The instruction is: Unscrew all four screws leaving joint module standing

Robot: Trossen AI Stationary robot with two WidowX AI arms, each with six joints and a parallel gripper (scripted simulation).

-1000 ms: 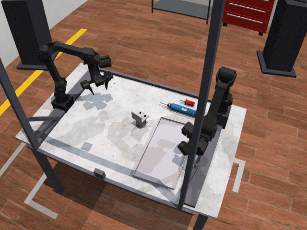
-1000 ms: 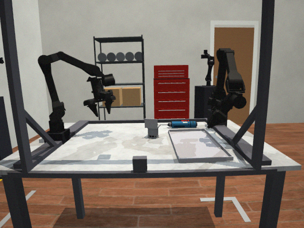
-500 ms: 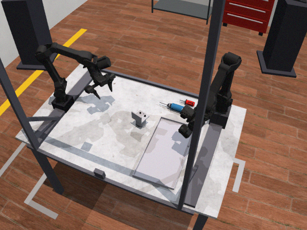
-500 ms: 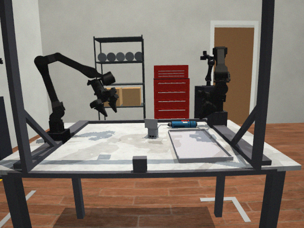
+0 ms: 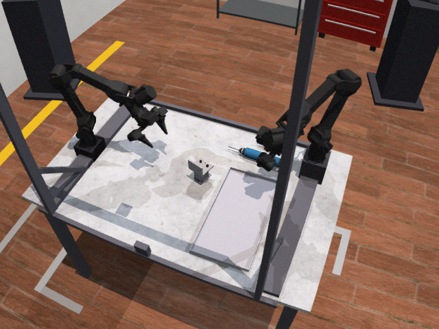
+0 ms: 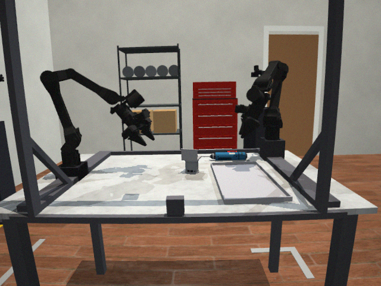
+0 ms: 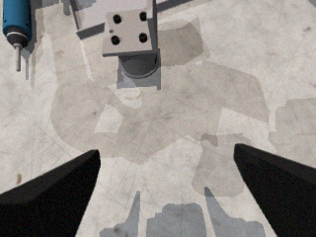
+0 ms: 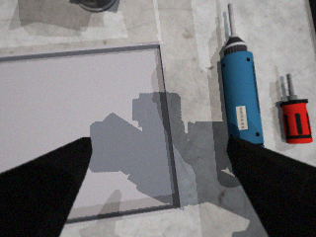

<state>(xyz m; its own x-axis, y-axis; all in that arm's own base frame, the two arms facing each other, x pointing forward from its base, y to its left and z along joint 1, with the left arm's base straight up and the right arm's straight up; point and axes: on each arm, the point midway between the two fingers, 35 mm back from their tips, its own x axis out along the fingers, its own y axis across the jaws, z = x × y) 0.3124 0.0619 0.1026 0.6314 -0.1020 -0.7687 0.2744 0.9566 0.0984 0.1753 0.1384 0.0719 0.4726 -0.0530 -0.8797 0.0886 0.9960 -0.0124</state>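
Right now my left hand is 19 cm to the left of the joint module, 13 cm above it and 6 cm past it. Also, from my left hand: screwdriver bit (30 cm to the right, 14 cm below, 10 cm ahead); grey bracket (19 cm to the right, 9 cm below, 6 cm behind); shallow tray (36 cm to the right, 23 cm behind, 15 cm below).
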